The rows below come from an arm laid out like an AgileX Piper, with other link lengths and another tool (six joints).
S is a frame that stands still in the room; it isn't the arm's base.
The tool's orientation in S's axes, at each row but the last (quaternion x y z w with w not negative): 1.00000 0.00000 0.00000 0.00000; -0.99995 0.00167 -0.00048 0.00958; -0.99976 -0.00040 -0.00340 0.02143; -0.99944 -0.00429 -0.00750 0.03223; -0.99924 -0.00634 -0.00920 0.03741; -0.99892 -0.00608 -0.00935 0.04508
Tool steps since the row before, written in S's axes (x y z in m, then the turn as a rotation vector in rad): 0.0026 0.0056 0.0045 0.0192 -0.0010 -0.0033; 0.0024 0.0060 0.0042 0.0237 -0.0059 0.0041; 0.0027 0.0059 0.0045 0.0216 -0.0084 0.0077; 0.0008 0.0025 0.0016 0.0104 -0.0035 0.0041; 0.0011 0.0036 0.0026 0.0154 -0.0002 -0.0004; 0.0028 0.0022 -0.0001 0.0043 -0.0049 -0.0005
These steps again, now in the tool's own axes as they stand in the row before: 0.0026 -0.0056 -0.0045 0.0192 0.0010 0.0033; 0.0024 -0.0061 -0.0041 0.0237 0.0057 -0.0042; 0.0027 -0.0061 -0.0042 0.0216 0.0081 -0.0079; 0.0008 -0.0026 -0.0014 0.0104 0.0033 -0.0042; 0.0012 -0.0038 -0.0023 0.0154 0.0004 0.0007; 0.0028 -0.0021 0.0003 0.0042 0.0050 0.0001
